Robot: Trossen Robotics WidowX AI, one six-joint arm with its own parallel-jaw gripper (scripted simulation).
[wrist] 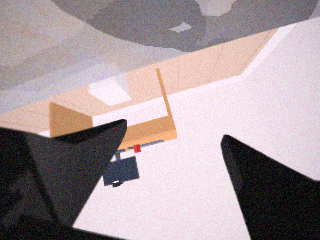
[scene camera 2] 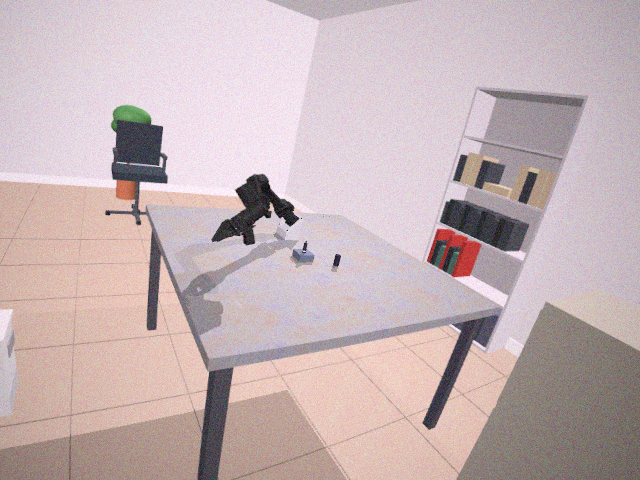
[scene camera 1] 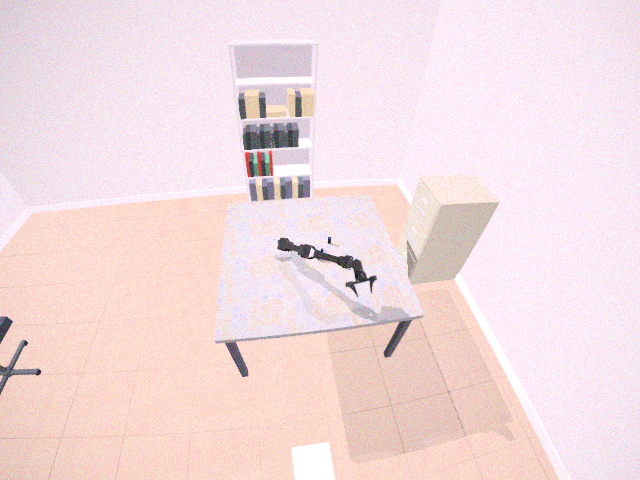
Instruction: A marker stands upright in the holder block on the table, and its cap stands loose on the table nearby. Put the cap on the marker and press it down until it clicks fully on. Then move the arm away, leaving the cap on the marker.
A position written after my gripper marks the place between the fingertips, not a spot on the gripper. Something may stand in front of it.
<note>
My gripper (scene camera 2: 214, 241) is open, holding nothing.
My gripper also shows in the wrist view (wrist: 173, 131).
</note>
